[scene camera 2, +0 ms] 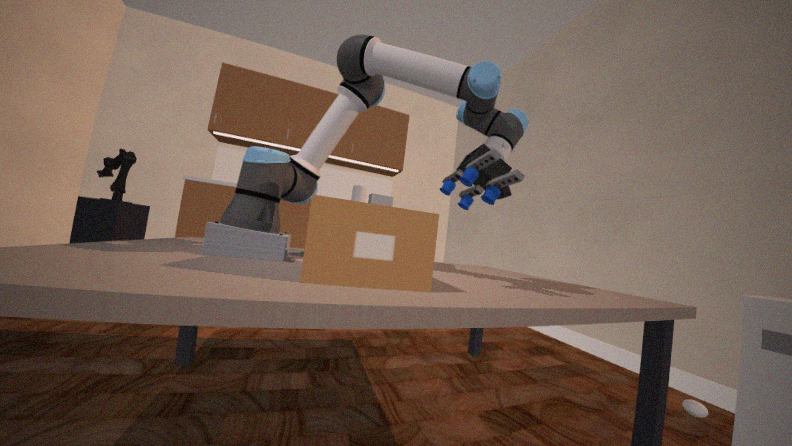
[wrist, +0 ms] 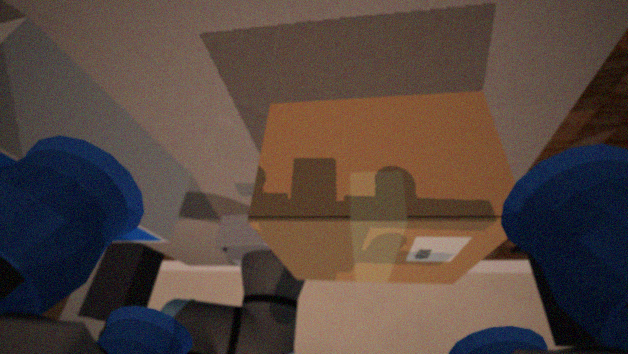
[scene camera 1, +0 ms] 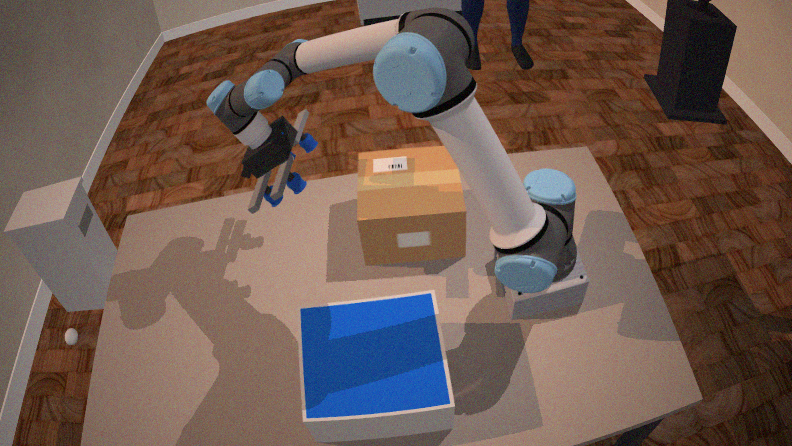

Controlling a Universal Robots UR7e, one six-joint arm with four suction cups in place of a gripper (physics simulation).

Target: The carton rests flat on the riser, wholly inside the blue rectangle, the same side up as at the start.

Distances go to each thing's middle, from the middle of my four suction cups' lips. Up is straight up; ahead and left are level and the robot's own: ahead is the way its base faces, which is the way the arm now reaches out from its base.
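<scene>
The brown cardboard carton (scene camera 1: 410, 207) is where I measure from first: my suction cup is 6 cm to the left of it and 25 cm past it, at 17 cm above it. As for the riser with blue rectangle (scene camera 1: 379, 364), I find it 20 cm behind my suction cup, 40 cm to the left of it and 18 cm below it.
</scene>
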